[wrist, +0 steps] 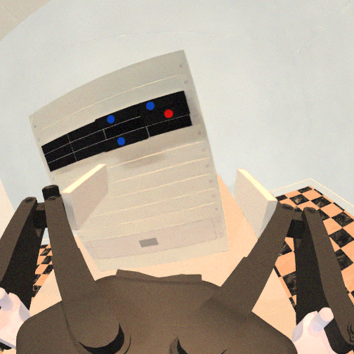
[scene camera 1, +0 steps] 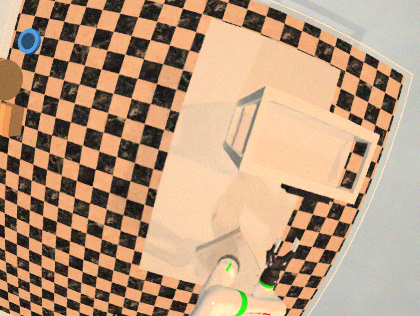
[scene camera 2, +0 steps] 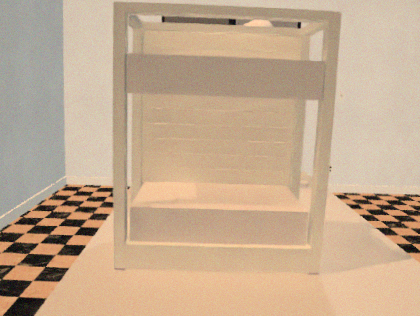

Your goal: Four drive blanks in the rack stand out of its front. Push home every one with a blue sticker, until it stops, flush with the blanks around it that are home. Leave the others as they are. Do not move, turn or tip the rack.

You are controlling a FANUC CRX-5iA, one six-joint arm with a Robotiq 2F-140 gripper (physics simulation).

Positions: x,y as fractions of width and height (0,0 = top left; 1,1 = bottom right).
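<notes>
The wrist view shows the gripper (wrist: 0.48,0.51) together with a rack (wrist: 0.46,0.58). In scene camera 2 the rack (scene camera 2: 0.51,0.60) is visible too, and scene camera 1 shows the rack (scene camera 1: 0.68,0.44) as well.
</notes>
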